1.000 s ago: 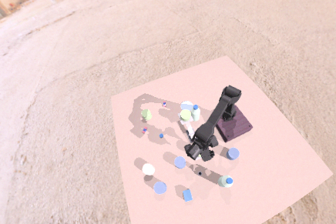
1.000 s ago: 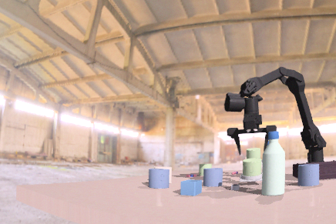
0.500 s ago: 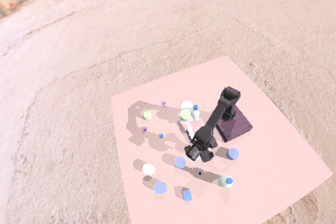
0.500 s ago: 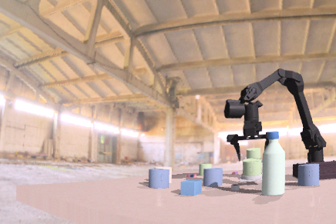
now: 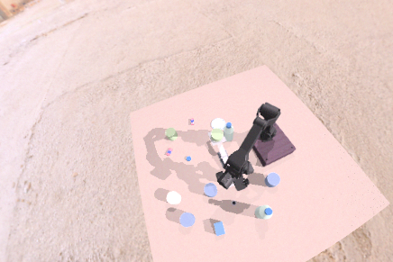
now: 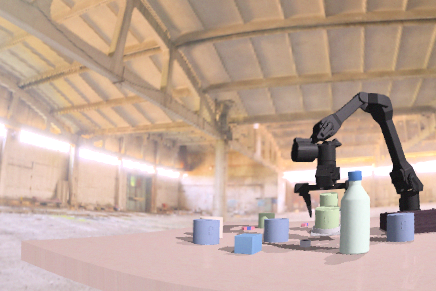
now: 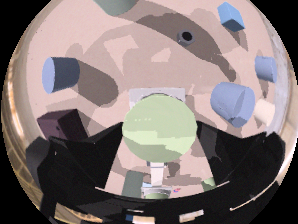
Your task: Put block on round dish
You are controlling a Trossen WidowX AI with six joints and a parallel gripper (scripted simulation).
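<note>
My gripper tip is now 2 cm above the pale teal block. Round my gripper tip: cream cylinder (37 cm ahead, 3 cm to the left, 3 cm below); then pale round dish (39 cm to the right, 6 cm below, 1 cm behind).
</note>
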